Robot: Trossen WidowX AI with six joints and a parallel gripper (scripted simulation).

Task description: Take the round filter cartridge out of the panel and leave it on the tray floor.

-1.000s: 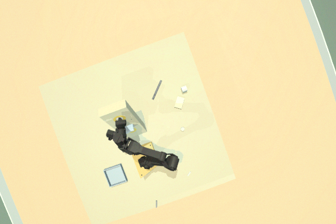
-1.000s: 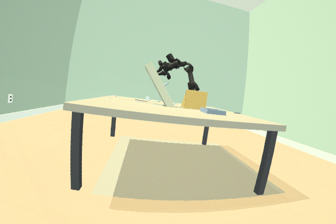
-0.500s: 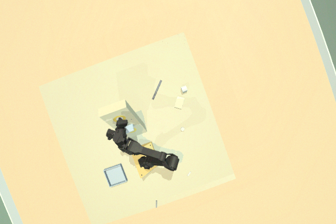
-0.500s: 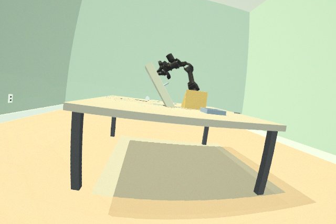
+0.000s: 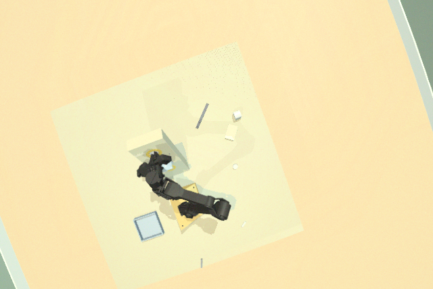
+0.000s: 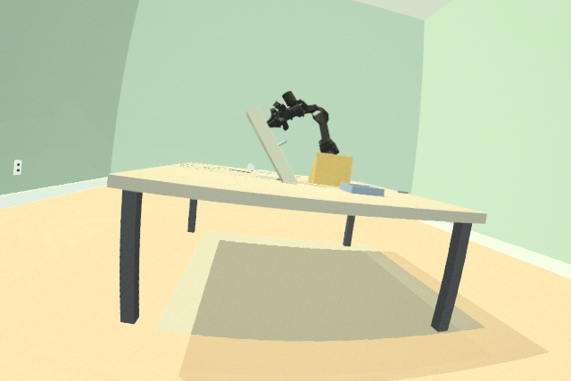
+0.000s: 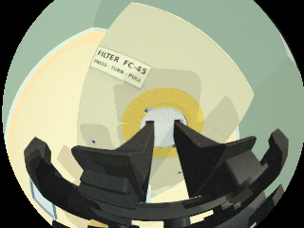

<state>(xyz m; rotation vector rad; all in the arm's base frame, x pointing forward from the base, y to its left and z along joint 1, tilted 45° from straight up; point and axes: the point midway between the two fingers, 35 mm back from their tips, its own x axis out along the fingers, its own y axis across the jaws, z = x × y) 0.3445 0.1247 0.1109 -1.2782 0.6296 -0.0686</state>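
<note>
Right now my gripper tip is 80 mm above the service panel and 40 mm past it. Also, from my gripper tip: cream tile 420 mm to the right, 250 mm below, 50 mm behind; small white block 490 mm to the right, 240 mm below, 50 mm ahead; round filter cartridge 10 mm below, 10 mm ahead.
</note>
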